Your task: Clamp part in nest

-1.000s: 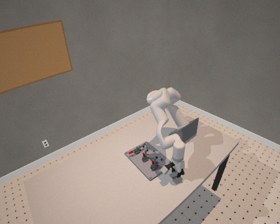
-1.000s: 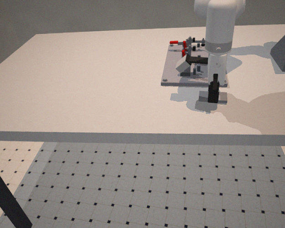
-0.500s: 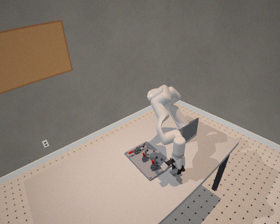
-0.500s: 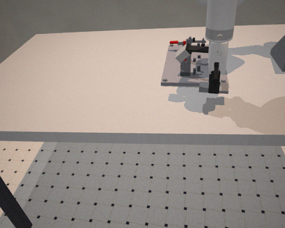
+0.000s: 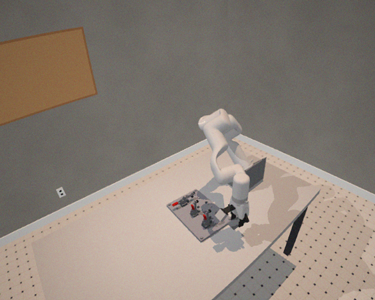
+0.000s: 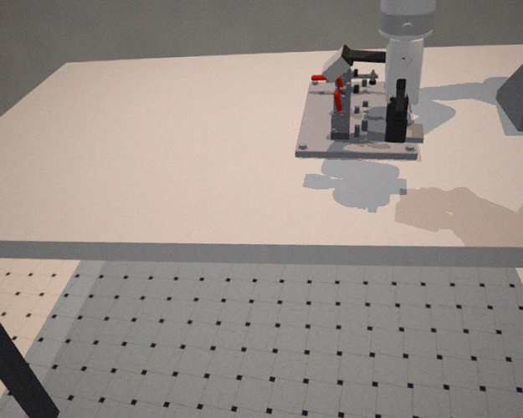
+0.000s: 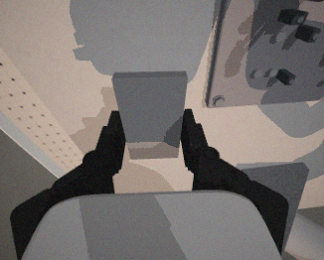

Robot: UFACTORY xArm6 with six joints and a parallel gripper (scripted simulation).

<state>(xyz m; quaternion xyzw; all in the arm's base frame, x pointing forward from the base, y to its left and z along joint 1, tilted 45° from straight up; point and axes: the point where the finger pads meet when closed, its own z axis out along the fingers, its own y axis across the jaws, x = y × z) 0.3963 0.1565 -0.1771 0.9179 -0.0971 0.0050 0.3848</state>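
The grey fixture plate is 3 cm ahead of my hand, 26 cm to the right of it and 11 cm below it. From my hand the other things lie so: flat grey part 2 cm below.
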